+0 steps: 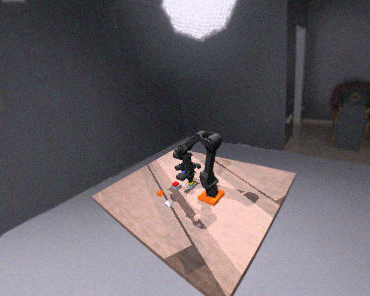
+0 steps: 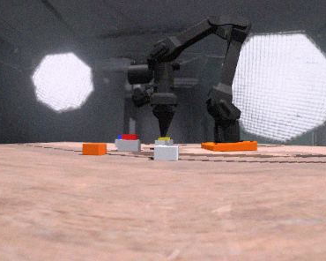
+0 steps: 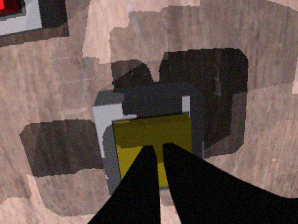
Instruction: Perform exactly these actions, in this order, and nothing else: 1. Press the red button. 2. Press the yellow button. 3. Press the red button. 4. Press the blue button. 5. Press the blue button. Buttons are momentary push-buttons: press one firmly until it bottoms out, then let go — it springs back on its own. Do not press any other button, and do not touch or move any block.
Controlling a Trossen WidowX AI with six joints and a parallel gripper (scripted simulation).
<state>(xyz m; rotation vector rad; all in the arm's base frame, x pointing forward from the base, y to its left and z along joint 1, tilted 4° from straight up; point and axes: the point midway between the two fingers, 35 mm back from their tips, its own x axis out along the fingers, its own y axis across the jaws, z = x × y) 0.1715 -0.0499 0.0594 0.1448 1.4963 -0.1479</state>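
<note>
Right now my gripper tip is 10 mm above the yellow button. The rest, counted from my gripper tip: blue button (110 mm ahead, 80 mm to the right); red button (90 mm ahead, 50 mm to the left); orange block (150 mm to the left, 150 mm ahead, 20 mm below).
</note>
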